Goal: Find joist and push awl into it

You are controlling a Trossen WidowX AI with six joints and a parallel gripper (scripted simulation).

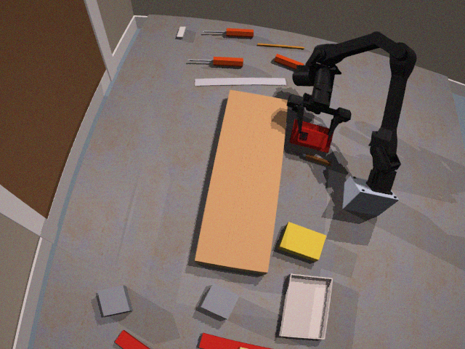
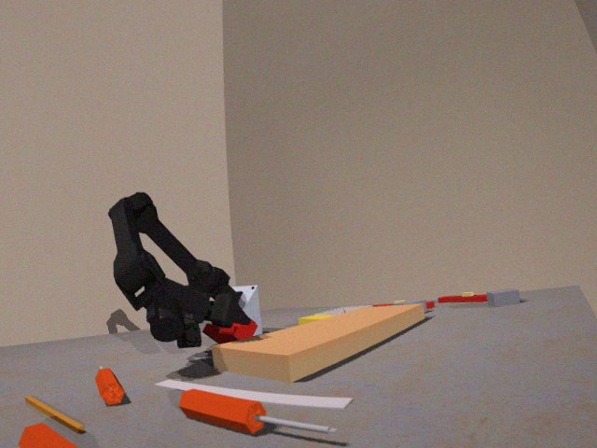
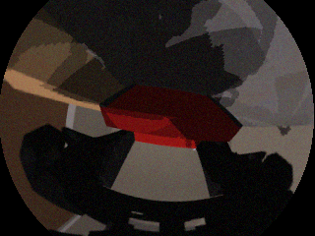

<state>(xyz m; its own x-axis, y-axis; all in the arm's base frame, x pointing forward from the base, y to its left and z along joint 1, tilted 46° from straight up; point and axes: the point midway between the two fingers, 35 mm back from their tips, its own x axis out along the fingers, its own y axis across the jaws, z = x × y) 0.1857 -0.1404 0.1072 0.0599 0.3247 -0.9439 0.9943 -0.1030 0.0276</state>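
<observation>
Right now my gripper tip is 1 cm short of the red stud finder and 1 cm above it. Round my gripper tip: white strip 23 cm ahead, 21 cm to the right, 6 cm below; then brown-handled awl 4 cm to the left, 6 cm below; then yellow block 29 cm to the left, 5 cm below.
</observation>
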